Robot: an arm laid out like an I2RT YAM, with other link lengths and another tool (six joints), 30 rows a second.
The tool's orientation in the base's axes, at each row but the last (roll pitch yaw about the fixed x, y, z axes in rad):
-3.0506 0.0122 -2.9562
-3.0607 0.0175 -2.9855
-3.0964 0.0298 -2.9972
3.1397 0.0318 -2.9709
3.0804 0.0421 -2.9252
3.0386 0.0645 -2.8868
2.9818 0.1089 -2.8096
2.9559 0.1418 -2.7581
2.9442 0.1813 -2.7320
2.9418 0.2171 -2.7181
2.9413 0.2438 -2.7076
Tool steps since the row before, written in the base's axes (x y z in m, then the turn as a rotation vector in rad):
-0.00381 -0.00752 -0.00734 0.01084 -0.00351 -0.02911
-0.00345 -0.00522 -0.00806 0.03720 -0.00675 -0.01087
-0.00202 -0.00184 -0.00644 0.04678 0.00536 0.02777
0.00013 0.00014 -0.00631 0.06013 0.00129 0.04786
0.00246 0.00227 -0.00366 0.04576 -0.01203 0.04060
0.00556 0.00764 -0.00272 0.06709 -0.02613 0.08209
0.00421 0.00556 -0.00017 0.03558 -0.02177 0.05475
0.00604 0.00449 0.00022 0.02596 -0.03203 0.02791
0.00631 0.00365 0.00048 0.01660 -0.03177 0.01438
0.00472 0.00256 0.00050 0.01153 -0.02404 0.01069
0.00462 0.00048 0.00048 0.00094 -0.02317 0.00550
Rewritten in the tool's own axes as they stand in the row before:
0.00522 -0.00600 0.00785 -0.00965 -0.00277 0.02960
0.00436 -0.00396 0.00833 -0.03550 -0.01148 0.01246
0.00245 -0.00124 0.00643 -0.04787 -0.00262 -0.02626
0.00005 0.00010 0.00631 -0.06097 -0.00886 -0.04596
-0.00273 0.00145 0.00387 -0.04378 -0.01916 -0.04004
-0.00712 0.00563 0.00378 -0.06351 -0.03394 -0.08208
-0.00574 0.00371 0.00141 -0.03233 -0.02357 -0.05600
-0.00724 0.00172 0.00115 -0.01591 -0.03395 -0.03275
-0.00721 0.00066 0.00098 -0.00513 -0.03238 -0.02043
-0.00534 0.00025 0.00073 -0.00292 -0.02408 -0.01539
-0.00438 -0.00160 0.00028 0.00730 -0.01950 -0.01159

